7 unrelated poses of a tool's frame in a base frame.
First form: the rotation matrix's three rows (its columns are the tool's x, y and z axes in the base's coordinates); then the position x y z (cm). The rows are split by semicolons.
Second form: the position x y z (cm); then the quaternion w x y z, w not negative. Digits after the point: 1 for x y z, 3 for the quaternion.
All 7 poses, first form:
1: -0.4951, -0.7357, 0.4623; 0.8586, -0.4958, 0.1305; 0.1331, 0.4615, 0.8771; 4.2, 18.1, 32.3
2: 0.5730, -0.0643, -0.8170; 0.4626, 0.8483, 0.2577; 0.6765, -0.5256, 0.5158; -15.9, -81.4, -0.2
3: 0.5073, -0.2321, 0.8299; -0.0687, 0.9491, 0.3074; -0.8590, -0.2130, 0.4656; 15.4, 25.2, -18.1
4: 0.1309, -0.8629, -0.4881; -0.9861, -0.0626, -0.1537; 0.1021, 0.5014, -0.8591; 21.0, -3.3, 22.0
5: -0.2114, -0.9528, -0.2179; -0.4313, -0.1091, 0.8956; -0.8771, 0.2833, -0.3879; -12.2, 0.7, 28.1
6: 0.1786, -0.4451, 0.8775; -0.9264, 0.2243, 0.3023; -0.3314, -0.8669, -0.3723; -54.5, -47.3, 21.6
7: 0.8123, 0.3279, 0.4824; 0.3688, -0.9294, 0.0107; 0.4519, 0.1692, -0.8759; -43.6, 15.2, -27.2
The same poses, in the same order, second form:
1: 4.2, 18.1, 32.3, 0.471, 0.176, 0.175, 0.847
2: -15.9, -81.4, -0.2, 0.857, -0.229, -0.436, 0.154
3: 15.4, 25.2, -18.1, 0.855, -0.152, 0.494, 0.048
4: 21.0, -3.3, 22.0, 0.229, 0.716, -0.645, -0.135
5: -12.2, 0.7, 28.1, 0.270, -0.567, 0.610, 0.483
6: -54.5, -47.3, 21.6, 0.508, -0.576, 0.595, -0.237
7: -43.6, 15.2, -27.2, 0.042, 0.951, 0.183, 0.246
